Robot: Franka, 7 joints.
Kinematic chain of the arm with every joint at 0, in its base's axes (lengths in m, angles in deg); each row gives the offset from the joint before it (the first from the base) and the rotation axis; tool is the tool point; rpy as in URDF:
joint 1: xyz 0 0 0.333 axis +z
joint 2: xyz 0 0 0 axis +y
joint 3: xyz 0 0 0.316 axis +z
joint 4: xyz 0.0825 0 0 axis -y
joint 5: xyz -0.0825 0 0.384 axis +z
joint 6: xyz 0 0 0 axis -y
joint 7: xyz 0.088 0 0 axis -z
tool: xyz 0 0 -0.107 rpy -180 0 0
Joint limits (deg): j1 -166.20..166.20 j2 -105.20..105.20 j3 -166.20..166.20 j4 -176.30..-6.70 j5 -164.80..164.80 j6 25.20..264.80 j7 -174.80..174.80
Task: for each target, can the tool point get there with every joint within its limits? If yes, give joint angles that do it. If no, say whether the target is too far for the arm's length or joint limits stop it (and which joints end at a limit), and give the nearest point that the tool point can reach.
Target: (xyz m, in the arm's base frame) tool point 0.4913 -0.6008 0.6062
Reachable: yes | joints 110.12 -70.91 -63.32 -30.87 75.60 187.41 -0.54
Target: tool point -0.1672 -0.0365 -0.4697
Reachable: no: joint limits stop it (at a limit: joint 1, joint 2) | nearest point -0.1869 -0.0421 -0.3528 | short by 0.119 m
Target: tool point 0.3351 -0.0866 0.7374
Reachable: yes | joints 69.68 58.21 -120.30 -100.13 -50.64 51.31 -84.33
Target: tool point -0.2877 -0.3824 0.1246
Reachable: yes | joints -58.68 60.43 -66.43 -128.71 -105.31 171.39 -125.60
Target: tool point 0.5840 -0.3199 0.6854
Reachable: yes | joints 115.58 -23.17 -121.86 -75.05 -100.32 93.83 87.20
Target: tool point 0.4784 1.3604 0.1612
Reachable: no: too far | nearest point 0.2826 0.8036 0.2315 | short by 0.594 m
